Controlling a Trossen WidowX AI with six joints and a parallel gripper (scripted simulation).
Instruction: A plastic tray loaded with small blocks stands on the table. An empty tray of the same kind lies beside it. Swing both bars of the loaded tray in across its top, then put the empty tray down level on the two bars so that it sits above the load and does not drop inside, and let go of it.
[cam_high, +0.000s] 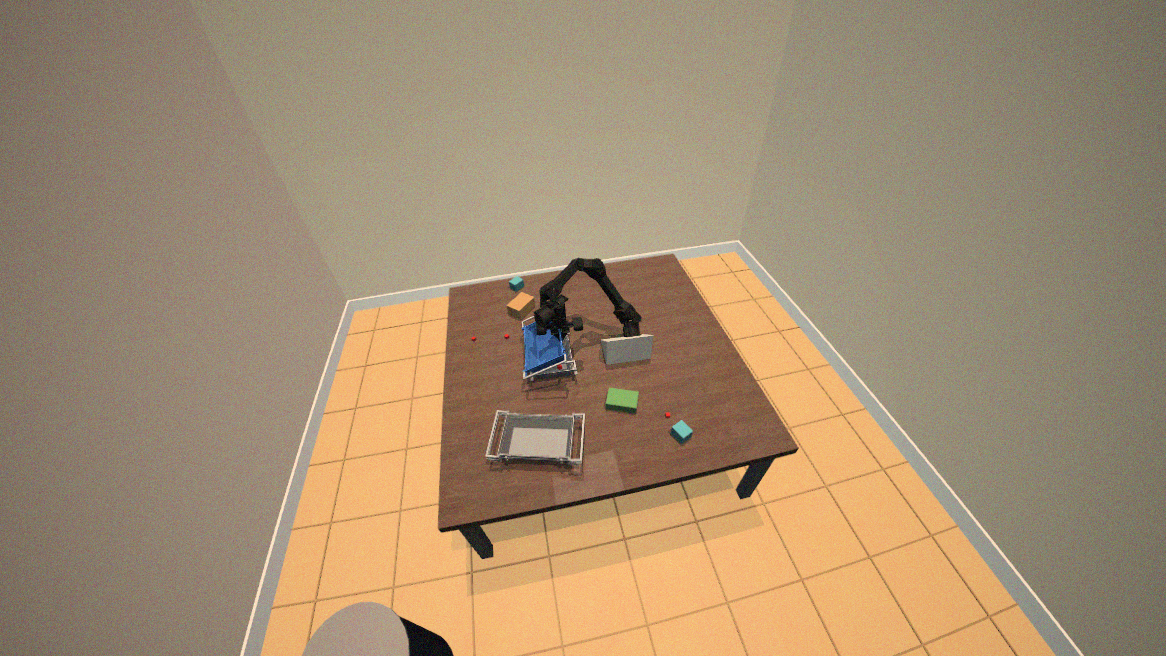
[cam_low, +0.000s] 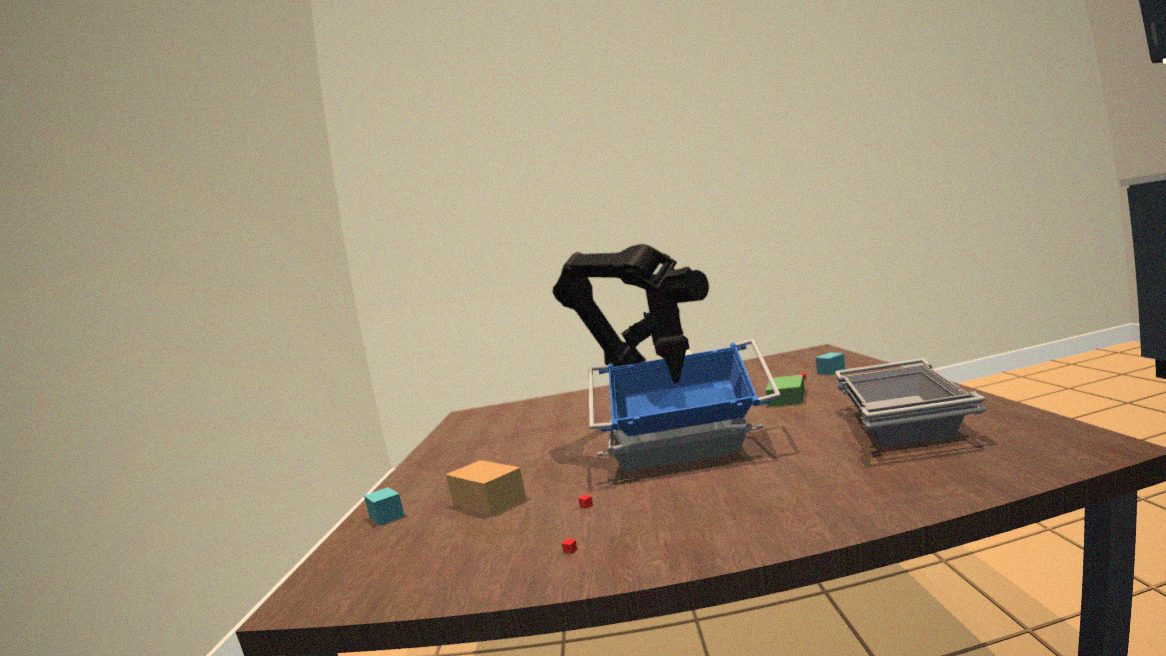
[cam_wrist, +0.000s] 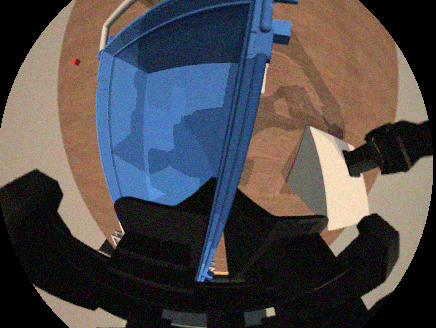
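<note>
Now: gripper tip 8 cm short of the blue tray. The rest, counted from my gripper tip: orange block 38 cm to the right, 15 cm ahead, 10 cm below; green block 28 cm to the left, 20 cm behind, 11 cm below.
</note>
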